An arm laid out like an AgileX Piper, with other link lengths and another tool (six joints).
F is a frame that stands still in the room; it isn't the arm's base.
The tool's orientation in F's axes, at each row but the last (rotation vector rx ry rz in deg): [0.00, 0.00, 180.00]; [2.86, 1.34, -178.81]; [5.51, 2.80, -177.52]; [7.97, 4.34, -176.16]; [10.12, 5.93, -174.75]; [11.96, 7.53, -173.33]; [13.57, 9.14, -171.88]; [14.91, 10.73, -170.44]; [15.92, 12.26, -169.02]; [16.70, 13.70, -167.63]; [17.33, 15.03, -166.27]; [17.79, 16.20, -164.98]
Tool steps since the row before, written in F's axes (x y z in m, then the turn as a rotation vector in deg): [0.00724, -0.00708, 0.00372, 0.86, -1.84, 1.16]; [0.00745, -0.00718, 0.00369, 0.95, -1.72, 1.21]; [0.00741, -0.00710, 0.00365, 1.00, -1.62, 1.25]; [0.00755, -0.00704, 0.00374, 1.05, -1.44, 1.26]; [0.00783, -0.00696, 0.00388, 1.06, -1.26, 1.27]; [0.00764, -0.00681, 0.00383, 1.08, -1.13, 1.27]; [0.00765, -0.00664, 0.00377, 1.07, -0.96, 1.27]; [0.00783, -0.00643, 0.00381, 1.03, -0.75, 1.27]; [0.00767, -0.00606, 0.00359, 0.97, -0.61, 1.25]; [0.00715, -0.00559, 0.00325, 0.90, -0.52, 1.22]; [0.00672, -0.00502, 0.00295, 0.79, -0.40, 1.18]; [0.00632, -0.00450, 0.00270, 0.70, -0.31, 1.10]
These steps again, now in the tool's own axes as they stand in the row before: [-0.00724, 0.00708, 0.00372, -0.86, 1.84, 1.16]; [-0.00742, 0.00728, 0.00356, -0.95, 1.72, 1.21]; [-0.00733, 0.00729, 0.00342, -1.01, 1.62, 1.24]; [-0.00742, 0.00734, 0.00342, -1.07, 1.45, 1.24]; [-0.00765, 0.00737, 0.00347, -1.10, 1.27, 1.23]; [-0.00739, 0.00730, 0.00341, -1.13, 1.14, 1.22]; [-0.00732, 0.00723, 0.00333, -1.14, 0.97, 1.20]; [-0.00743, 0.00713, 0.00333, -1.13, 0.76, 1.18]; [-0.00719, 0.00685, 0.00313, -1.09, 0.61, 1.14]; [-0.00659, 0.00642, 0.00286, -1.03, 0.52, 1.11]; [-0.00612, 0.00590, 0.00260, -0.94, 0.38, 1.07]; [-0.00570, 0.00542, 0.00238, -0.86, 0.29, 0.99]
